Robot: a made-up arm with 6 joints.
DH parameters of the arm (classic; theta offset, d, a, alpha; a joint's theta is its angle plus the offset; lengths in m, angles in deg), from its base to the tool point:
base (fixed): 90 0.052 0 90
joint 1: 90 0.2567 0.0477 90
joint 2: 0 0.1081 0.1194 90
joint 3: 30.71 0 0.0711 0
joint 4: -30.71 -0.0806 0.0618 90
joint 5: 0 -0.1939 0.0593 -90
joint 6: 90 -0.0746 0.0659 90
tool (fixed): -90 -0.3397 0 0
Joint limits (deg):
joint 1: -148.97..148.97
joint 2: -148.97..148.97
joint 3: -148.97..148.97
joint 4: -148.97..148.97
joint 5: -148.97..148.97
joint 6: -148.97..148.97
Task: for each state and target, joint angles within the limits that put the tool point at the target. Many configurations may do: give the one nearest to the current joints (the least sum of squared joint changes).
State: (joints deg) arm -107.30 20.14 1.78 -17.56 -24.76 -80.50
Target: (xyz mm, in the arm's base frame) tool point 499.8 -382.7 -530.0
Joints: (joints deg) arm -132.67 38.06 6.05 -4.86 -25.57 -70.38
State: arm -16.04 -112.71 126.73 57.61 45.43 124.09
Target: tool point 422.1 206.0 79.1
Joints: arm -24.68 -110.27 139.14 66.06 64.81 111.45
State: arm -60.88 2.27 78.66 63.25 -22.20 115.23
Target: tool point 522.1 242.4 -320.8
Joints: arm -66.58 4.18 68.80 55.13 -27.47 134.69
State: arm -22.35 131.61 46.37 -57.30 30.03 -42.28
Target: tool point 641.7 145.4 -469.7
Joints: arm -29.70 110.81 17.58 -84.82 34.63 -26.64
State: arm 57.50 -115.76 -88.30 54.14 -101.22 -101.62
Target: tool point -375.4 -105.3 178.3
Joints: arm 64.35 -121.71 -130.09 33.29 -100.17 -138.40
